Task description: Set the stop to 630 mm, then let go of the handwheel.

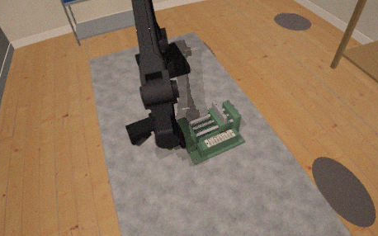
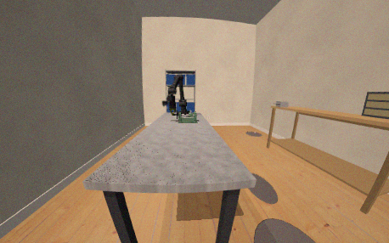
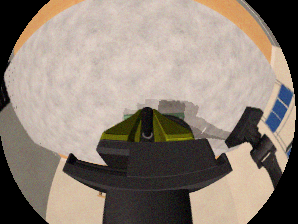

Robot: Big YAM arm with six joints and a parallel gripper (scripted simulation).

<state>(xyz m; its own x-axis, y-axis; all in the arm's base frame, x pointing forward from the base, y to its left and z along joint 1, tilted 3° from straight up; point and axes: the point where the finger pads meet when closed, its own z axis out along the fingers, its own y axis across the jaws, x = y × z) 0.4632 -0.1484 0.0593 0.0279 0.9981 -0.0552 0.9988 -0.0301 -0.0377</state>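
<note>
The black handwheel is 3 cm to the left of my hand, 1 cm below it and 1 cm behind it. From my hand the other things lie so: grey stop block: 20 cm to the left, 2 cm behind.
</note>
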